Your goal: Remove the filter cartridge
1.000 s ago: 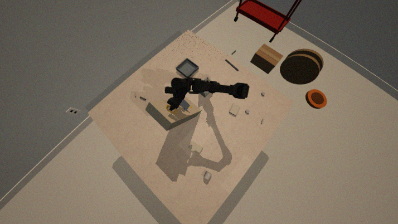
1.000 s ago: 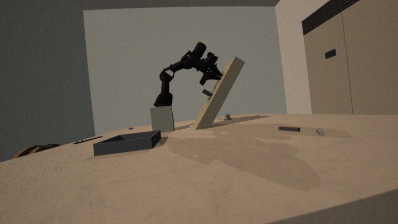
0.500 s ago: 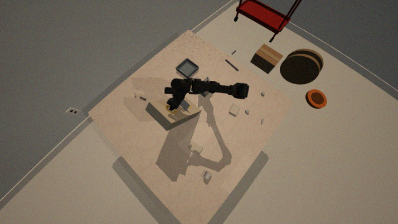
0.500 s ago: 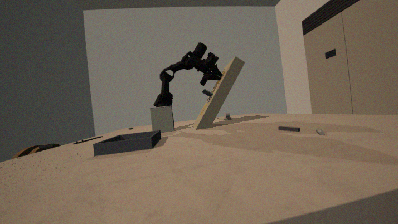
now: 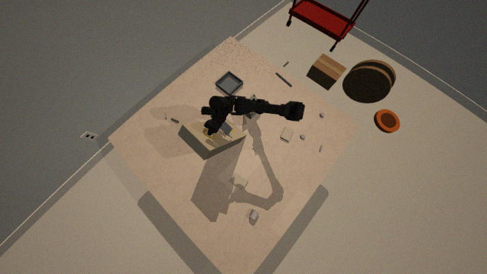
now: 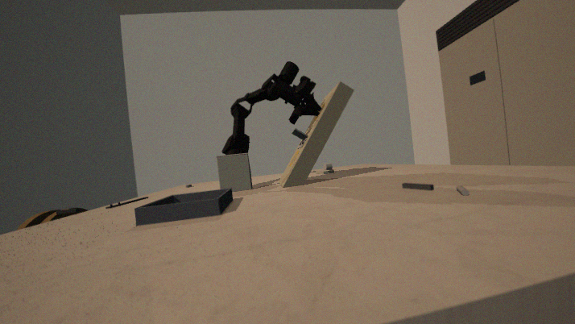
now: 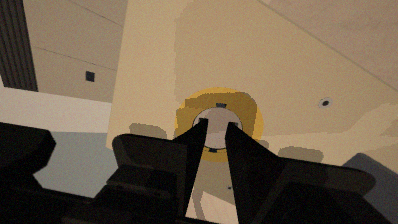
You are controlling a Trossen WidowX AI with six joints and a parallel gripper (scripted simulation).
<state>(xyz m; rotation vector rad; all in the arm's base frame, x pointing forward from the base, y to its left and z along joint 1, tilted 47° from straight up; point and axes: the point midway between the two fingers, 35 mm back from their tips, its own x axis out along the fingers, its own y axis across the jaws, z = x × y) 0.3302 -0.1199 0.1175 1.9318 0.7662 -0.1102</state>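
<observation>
The round filter cartridge lies 1 cm below my gripper tip and 1 cm ahead of it. The rest, counted from my gripper tip: grey flap (9 cm below, 9 cm behind); then grey tray (40 cm behind, 29 cm to the right, 25 cm below); then beige service panel (8 cm below, 4 cm behind).
</observation>
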